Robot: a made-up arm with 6 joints.
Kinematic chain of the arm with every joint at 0, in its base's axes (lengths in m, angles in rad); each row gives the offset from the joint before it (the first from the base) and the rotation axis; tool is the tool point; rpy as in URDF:
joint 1: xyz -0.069 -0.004 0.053 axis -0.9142 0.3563 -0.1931
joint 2: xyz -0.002 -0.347 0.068 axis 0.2 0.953 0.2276
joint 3: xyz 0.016 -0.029 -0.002 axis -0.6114 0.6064 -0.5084
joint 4: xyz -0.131 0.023 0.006 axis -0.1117 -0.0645 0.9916
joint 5: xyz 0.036 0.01 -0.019 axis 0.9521 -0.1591 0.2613
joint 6: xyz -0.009 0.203 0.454 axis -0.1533 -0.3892 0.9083
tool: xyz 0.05 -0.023 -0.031 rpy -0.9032 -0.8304 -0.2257
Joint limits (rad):
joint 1: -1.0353..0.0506
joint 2: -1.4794..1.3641
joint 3: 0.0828..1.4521
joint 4: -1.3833..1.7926
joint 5: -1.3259..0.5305
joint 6: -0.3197..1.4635
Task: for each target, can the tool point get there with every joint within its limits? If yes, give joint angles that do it. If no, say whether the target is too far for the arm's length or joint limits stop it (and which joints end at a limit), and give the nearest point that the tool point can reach.
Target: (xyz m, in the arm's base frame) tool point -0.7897 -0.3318 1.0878
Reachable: no: too far | nearest point -0.4652 -0.3489 0.6525 | short by 0.543 m
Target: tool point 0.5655 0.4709 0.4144
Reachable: no: joint limits stop it (at a limit: joint 1, joint 2, joint 3, joint 6) | nearest point 0.3168 0.1763 0.1619 | short by 0.461 m
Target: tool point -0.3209 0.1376 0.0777
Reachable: yes | joints -0.7566 0.2519 0.7672 0.9051 -1.0747 0.9498
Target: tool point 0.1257 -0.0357 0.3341
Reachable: yes | joints -0.1378 -0.9058 0.3059 -0.2118 -0.7615 0.7077
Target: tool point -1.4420 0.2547 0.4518
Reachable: no: too far | nearest point -0.6539 -0.1033 0.2681 | short by 0.885 m
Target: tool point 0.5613 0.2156 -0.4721
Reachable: no: joint limits stop it (at a limit: joint 1, joint 3, joint 5, joint 6) | nearest point 0.3794 0.0745 -0.3381 | short by 0.266 m
